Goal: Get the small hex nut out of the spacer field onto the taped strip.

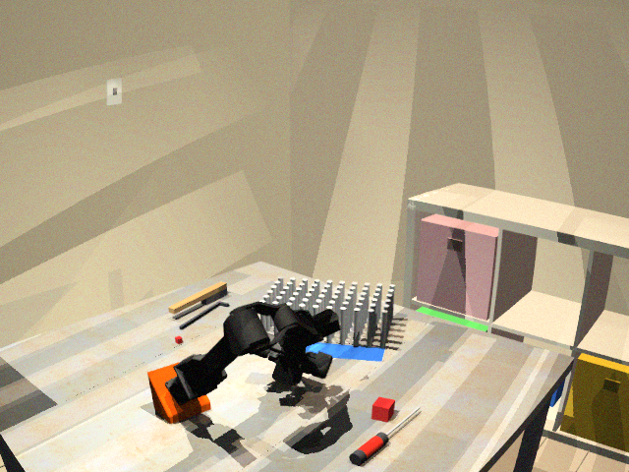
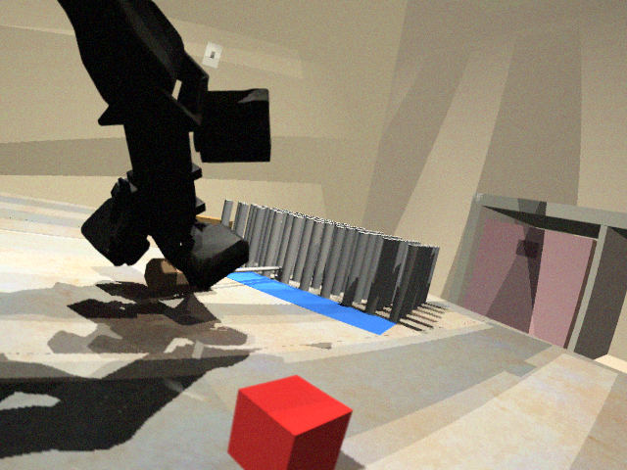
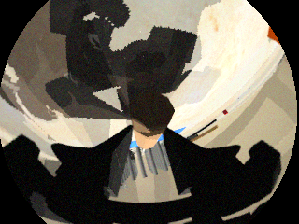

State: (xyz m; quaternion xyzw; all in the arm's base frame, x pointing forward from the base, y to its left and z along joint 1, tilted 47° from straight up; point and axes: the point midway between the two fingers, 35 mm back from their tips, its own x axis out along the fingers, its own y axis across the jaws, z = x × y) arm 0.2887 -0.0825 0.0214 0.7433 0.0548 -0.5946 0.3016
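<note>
Now: the hook tool 90 mm ahead of my gripper tip, 50 mm to the left of it and 10 mm below it. The rest, counted from my gripper tip: blue taped strip: 150 mm ahead, 40 mm to the left, 20 mm below; then tiny red cube: 100 mm behind, 360 mm to the left, 10 mm below; then hex nut: 180 mm ahead, 100 mm to the left, 20 mm below.
</note>
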